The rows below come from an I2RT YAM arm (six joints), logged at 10 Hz.
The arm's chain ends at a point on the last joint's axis. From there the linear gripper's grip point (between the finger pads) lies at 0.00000 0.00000 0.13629 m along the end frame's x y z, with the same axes.
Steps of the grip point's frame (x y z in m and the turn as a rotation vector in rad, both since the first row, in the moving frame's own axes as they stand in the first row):
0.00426, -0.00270, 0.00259, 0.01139, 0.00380, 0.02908
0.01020, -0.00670, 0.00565, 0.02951, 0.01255, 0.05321
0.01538, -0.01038, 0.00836, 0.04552, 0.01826, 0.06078
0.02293, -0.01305, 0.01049, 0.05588, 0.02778, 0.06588
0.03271, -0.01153, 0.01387, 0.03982, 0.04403, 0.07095
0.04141, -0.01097, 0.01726, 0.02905, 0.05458, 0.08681
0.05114, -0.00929, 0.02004, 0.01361, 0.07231, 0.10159
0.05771, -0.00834, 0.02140, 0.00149, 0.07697, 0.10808
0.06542, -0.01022, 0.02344, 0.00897, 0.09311, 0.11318
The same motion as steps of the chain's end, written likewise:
0.00372, -0.00116, 0.00260, 0.01139, 0.00380, 0.02908
0.00838, -0.00273, 0.00572, 0.02951, 0.01255, 0.05321
0.01271, -0.00426, 0.00852, 0.04552, 0.01826, 0.06078
0.01890, -0.00557, 0.01076, 0.05588, 0.02778, 0.06588
0.02653, -0.00632, 0.01411, 0.03982, 0.04403, 0.07095
0.03381, -0.00734, 0.01752, 0.02905, 0.05458, 0.08681
0.04122, -0.00794, 0.02041, 0.01361, 0.07231, 0.10159
0.04724, -0.00870, 0.02180, 0.00149, 0.07697, 0.10808
0.05271, -0.00972, 0.02404, 0.00897, 0.09311, 0.11318

